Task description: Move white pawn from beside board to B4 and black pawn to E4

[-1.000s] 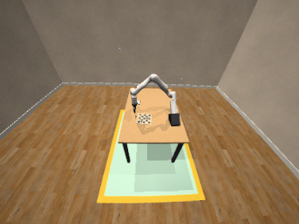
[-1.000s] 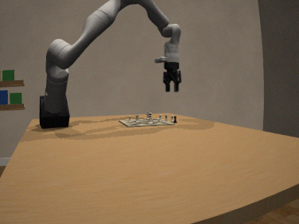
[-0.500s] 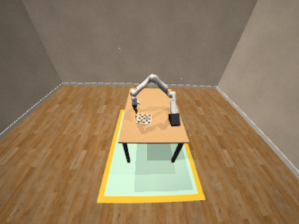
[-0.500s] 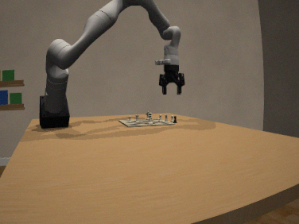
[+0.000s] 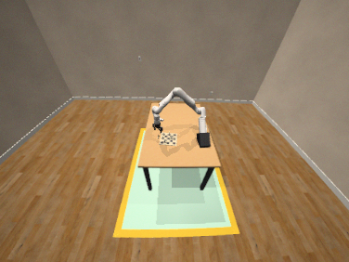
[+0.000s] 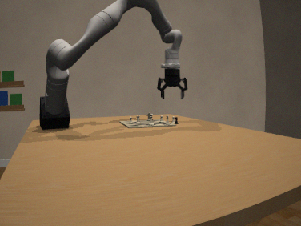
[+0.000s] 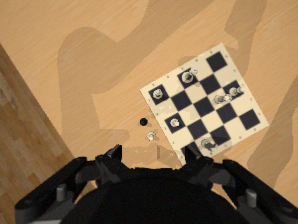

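My gripper is now 110 mm above the black pawn and 40 mm to the left of it. Round my hand: chessboard: 130 mm behind, 120 mm below, 20 mm to the left.
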